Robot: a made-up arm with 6 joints. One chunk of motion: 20 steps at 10 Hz.
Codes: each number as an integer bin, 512 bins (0 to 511) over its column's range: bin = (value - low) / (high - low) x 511, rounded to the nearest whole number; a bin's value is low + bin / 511 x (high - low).
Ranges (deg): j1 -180.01..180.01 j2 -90..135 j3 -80.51..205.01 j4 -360.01..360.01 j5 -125..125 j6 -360.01..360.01
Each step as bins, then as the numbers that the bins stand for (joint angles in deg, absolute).
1 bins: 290 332 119 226 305 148
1 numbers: 24.31 56.18 -14.02 -41.57 24.22 -151.47
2 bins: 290 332 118 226 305 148
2 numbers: 24.31 56.18 -14.58 -41.57 24.22 -151.47
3 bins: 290 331 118 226 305 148
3 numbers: 24.31 55.74 -14.58 -41.57 24.22 -151.47
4 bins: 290 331 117 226 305 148
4 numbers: 24.31 55.74 -15.14 -41.57 24.22 -151.47
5 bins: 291 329 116 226 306 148
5 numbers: 25.01 54.86 -15.70 -41.57 24.71 -151.47
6 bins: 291 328 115 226 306 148
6 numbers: 25.01 54.42 -16.25 -41.57 24.71 -151.47
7 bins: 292 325 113 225 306 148
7 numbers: 25.72 53.10 -17.37 -42.98 24.71 -151.47
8 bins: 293 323 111 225 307 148
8 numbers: 26.42 52.22 -18.49 -42.98 25.20 -151.47
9 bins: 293 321 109 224 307 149
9 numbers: 26.42 51.34 -19.61 -44.38 25.20 -150.06
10 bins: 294 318 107 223 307 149
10 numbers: 27.12 50.02 -20.72 -45.79 25.20 -150.06
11 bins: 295 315 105 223 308 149
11 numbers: 27.83 48.70 -21.84 -45.79 25.68 -150.06
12 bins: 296 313 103 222 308 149
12 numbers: 28.53 47.82 -22.96 -47.20 25.68 -150.06
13 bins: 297 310 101 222 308 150
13 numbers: 29.24 46.50 -24.08 -47.20 25.68 -148.65
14 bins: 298 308 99 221 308 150
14 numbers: 29.94 45.62 -25.19 -48.61 25.68 -148.65
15 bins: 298 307 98 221 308 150
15 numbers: 29.94 45.18 -25.75 -48.61 25.68 -148.65
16 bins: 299 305 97 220 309 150
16 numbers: 30.65 44.30 -26.31 -50.02 26.17 -148.65
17 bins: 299 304 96 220 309 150
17 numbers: 30.65 43.86 -26.87 -50.02 26.17 -148.65
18 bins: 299 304 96 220 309 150
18 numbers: 30.65 43.86 -26.87 -50.02 26.17 -148.65
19 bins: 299 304 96 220 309 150
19 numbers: 30.65 43.86 -26.87 -50.02 26.17 -148.65
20 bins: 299 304 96 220 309 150
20 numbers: 30.65 43.86 -26.87 -50.02 26.17 -148.65
